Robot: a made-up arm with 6 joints.
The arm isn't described. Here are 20 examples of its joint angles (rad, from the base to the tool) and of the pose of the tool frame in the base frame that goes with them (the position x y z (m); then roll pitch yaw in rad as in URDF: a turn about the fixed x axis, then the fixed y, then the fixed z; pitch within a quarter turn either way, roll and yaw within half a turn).
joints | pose
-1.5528 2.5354 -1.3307 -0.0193 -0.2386 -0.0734 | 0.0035 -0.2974 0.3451 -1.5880 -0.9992 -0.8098
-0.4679 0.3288 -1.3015 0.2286 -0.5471 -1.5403 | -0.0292 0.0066 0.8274 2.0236 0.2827 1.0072
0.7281 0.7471 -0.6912 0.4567 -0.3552 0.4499 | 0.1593 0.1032 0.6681 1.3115 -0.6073 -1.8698
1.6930 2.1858 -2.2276 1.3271 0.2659 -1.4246 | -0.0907 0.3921 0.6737 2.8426 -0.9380 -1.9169
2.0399 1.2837 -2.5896 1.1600 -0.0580 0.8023 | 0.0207 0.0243 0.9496 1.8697 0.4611 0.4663
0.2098 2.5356 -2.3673 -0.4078 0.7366 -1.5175 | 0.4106 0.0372 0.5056 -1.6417 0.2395 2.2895
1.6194 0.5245 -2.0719 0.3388 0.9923 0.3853 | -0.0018 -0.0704 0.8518 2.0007 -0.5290 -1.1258
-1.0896 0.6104 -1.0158 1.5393 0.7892 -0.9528 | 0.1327 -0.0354 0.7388 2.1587 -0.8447 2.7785
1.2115 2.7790 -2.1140 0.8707 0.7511 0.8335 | 0.1078 0.3791 0.3714 -0.4990 -0.0282 -0.0239
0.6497 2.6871 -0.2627 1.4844 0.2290 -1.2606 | -0.0436 0.0309 0.3490 -0.8566 0.3729 0.6483
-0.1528 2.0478 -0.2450 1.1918 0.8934 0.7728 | 0.0471 0.0699 0.3776 -1.6420 0.3947 -1.8613
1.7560 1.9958 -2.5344 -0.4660 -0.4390 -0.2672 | -0.0446 0.2877 0.8530 2.6074 0.2036 -2.1697
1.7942 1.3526 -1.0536 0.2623 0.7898 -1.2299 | -0.0522 0.2138 0.5352 -1.7694 -0.5996 -2.7401
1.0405 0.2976 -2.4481 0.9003 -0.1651 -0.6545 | -0.1634 -0.2879 0.7696 1.6721 1.1448 -2.4041
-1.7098 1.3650 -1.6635 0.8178 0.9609 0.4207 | 0.0276 -0.2398 0.7195 0.4065 -0.7347 -2.8713
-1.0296 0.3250 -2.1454 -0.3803 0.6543 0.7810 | -0.1407 0.1628 0.8353 1.7747 0.1449 2.1622
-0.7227 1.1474 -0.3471 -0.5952 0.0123 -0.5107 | 0.1249 -0.1221 0.4621 -2.0216 -0.3634 1.0643
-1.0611 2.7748 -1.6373 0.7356 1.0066 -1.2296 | 0.1779 -0.1616 0.3203 -0.3576 -0.6434 -0.4600
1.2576 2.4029 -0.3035 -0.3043 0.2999 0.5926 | 0.0402 0.0037 0.3422 -1.1611 0.3279 1.3116
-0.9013 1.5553 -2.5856 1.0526 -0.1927 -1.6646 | 0.0986 -0.0941 0.9339 2.2291 0.0565 1.3153
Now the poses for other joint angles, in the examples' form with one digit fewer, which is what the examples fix.
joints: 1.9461 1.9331 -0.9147 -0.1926 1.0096 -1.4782
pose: -0.009 0.156 0.414 -0.684 -0.342 -2.561
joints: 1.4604 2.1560 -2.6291 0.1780 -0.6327 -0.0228
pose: 0.061 0.302 0.837 2.016 0.004 -1.904
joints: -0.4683 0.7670 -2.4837 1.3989 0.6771 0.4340
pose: -0.120 0.141 0.891 2.203 -0.249 -2.163
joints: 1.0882 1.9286 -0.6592 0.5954 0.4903 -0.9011
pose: 0.046 0.151 0.380 -0.842 -0.536 1.647
